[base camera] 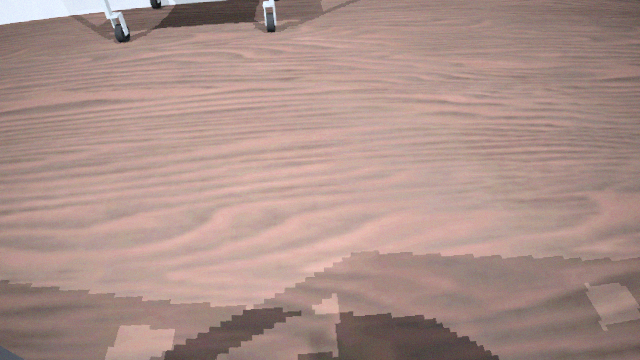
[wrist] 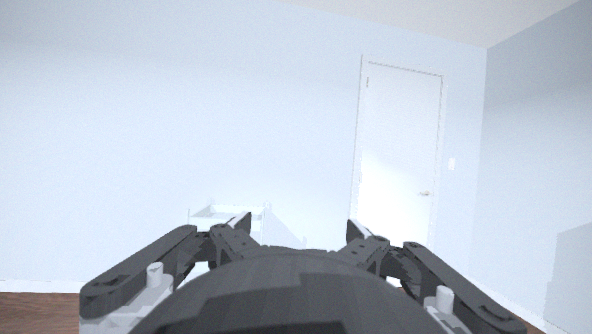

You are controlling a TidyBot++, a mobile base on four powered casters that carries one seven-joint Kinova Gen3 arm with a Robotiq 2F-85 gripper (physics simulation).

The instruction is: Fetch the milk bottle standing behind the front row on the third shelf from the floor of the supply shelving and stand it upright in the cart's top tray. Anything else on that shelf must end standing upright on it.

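Frame: origin at the arm's base, x ahead, y left, z up, level; millimetres.
Seen in the pictures: gripper, fingertip midpoint: point(wrist: 298, 226).
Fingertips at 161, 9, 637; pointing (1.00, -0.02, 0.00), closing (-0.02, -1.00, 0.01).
Observation:
A point is followed by its place in that frame, as x, y, z.
My gripper point(wrist: 298, 226) {161, 9, 637} is open, with its two fingers wide apart and no object between them. Beyond the left finger in the wrist view, a white cart point(wrist: 263, 225) stands by the pale wall, its top tray partly hidden by the finger. In the base camera view the lower legs and dark caster wheels of the cart point(base camera: 270, 21) {1027, 210, -361} show at the top left. The milk bottle and the supply shelving do not show in either view.
A white door point(wrist: 400, 135) {1558, -907, 1039} is in the pale blue wall point(wrist: 175, 125) {1292, 987, 924}, right of the cart in the wrist view. A side wall point(wrist: 535, 150) {1339, -1896, 962} meets it at the right corner. The wooden floor point(base camera: 320, 150) {529, 42, -397} carries shadows near the base.

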